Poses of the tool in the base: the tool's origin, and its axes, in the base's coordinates. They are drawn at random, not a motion.
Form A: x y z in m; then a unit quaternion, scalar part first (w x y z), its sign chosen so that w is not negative.
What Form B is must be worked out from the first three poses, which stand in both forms.
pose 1, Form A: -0.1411 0.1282 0.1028 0.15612 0.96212 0.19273 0.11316
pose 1, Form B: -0.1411 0.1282 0.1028 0.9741 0.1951 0.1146 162.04
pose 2, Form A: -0.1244 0.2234 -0.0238 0.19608 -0.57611 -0.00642 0.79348
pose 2, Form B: -0.1244 0.2234 -0.0238 -0.5875 -0.0065 0.8092 157.38
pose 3, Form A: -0.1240 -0.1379 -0.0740 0.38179 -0.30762 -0.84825 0.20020
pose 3, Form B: -0.1240 -0.1379 -0.0740 -0.3328 -0.9178 0.2166 135.11
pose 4, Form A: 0.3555 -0.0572 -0.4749 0.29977 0.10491 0.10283 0.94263
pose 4, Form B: 0.3555 -0.0572 -0.4749 0.1100 0.1078 0.9881 145.11
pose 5, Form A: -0.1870 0.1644 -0.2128 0.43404 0.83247 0.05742 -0.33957
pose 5, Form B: -0.1870 0.1644 -0.2128 0.9240 0.0637 -0.3769 128.55
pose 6, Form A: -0.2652 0.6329 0.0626 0.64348 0.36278 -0.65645 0.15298
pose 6, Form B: -0.2652 0.6329 0.0626 0.4739 -0.8576 0.1999 99.90
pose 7, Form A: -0.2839 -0.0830 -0.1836 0.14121 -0.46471 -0.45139 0.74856
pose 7, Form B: -0.2839 -0.0830 -0.1836 -0.4694 -0.4560 0.7561 163.76
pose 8, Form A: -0.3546 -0.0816 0.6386 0.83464 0.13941 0.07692 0.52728
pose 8, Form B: -0.3546 -0.0816 0.6386 0.2531 0.1397 0.9573 66.84
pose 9, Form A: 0.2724 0.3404 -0.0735 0.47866 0.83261 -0.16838 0.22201
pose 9, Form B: 0.2724 0.3404 -0.0735 0.9483 -0.1918 0.2529 122.80
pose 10, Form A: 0.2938 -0.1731 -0.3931 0.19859 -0.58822 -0.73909 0.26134
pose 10, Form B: 0.2938 -0.1731 -0.3931 -0.6002 -0.7541 0.2667 157.09
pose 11, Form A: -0.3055 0.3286 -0.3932 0.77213 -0.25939 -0.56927 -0.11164
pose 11, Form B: -0.3055 0.3286 -0.3932 -0.4082 -0.8958 -0.1757 78.91
